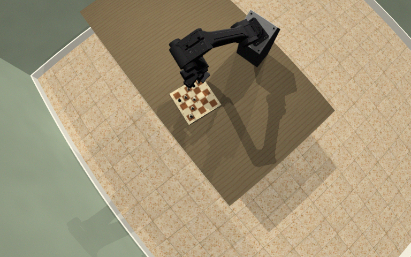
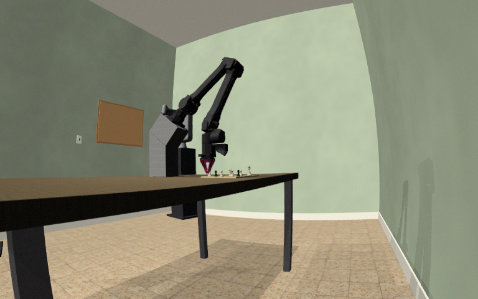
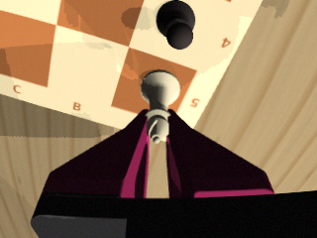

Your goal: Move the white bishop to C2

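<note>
Right now my hand is 80 mm short of the small chessboard, 90 mm to the right of it and 30 mm above it. Also, from my hand: large white piece 140 mm ahead, 170 mm to the left; then white bishop 10 mm ahead.
</note>
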